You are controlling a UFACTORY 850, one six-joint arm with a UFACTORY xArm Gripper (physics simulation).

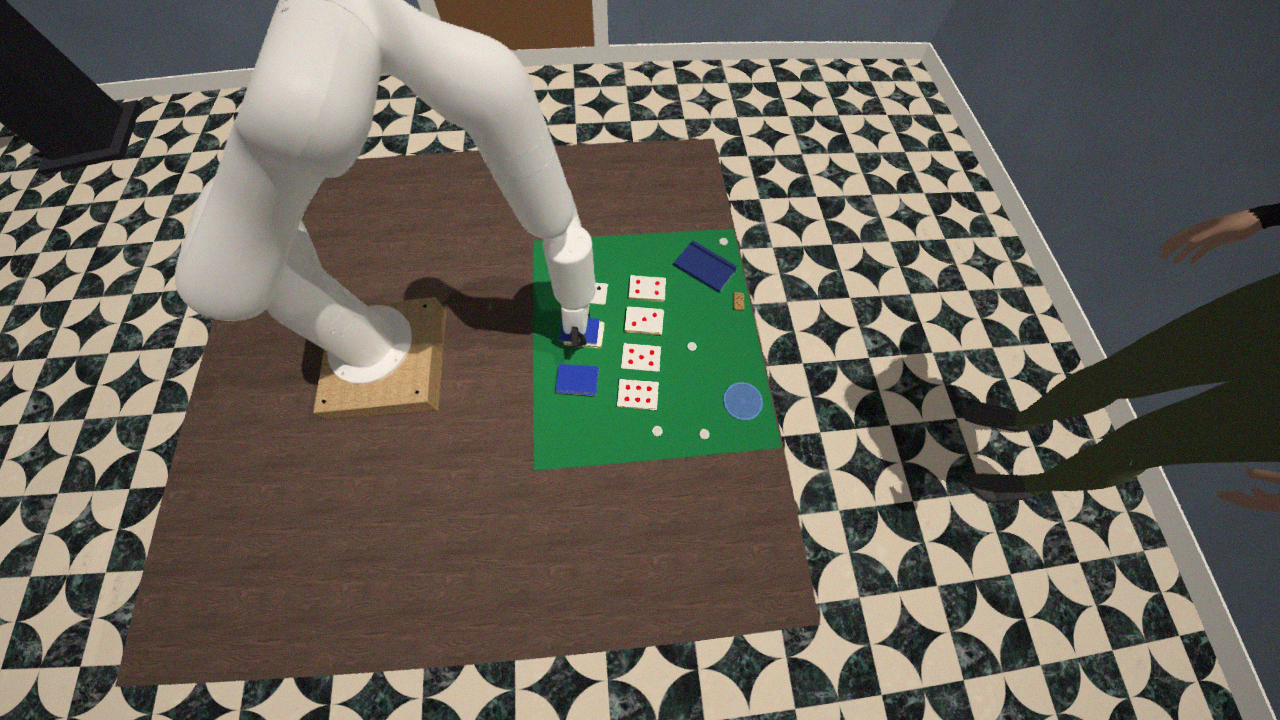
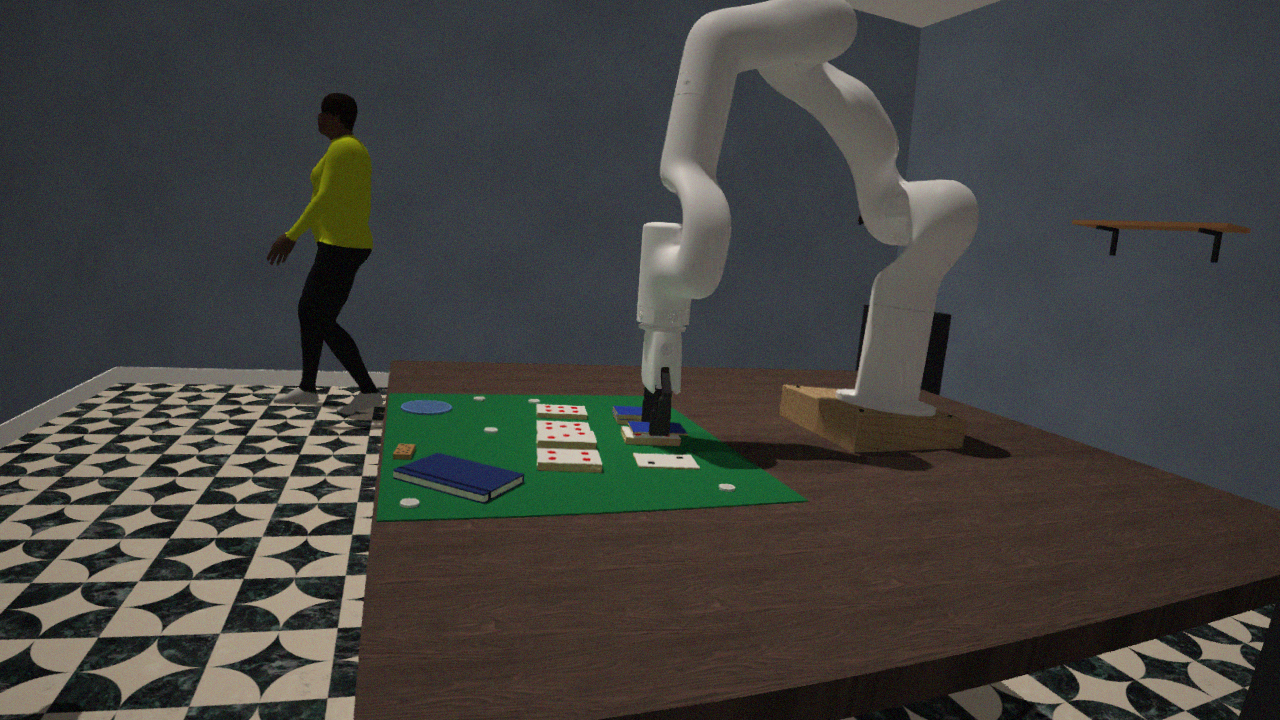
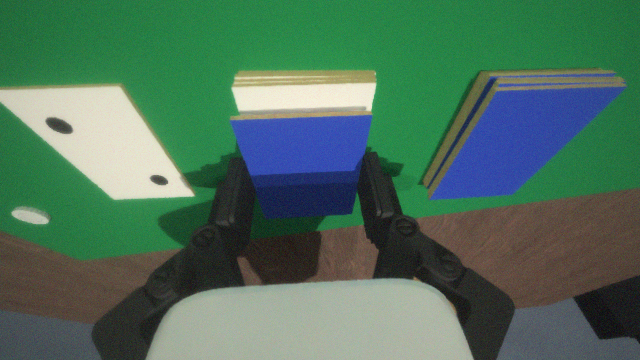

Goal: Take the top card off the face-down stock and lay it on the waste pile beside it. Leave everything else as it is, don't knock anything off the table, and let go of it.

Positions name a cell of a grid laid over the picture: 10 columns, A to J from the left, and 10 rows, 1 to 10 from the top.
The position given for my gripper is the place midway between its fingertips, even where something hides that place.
Observation:
In view: my gripper (image 1: E5), a blue-backed card (image 3: E5) and a mat (image 1: E6).
My gripper shows as well in image 3 (image 3: E5). The mat also shows in image 2 (image 2: E7) and in image 3 (image 3: C2).

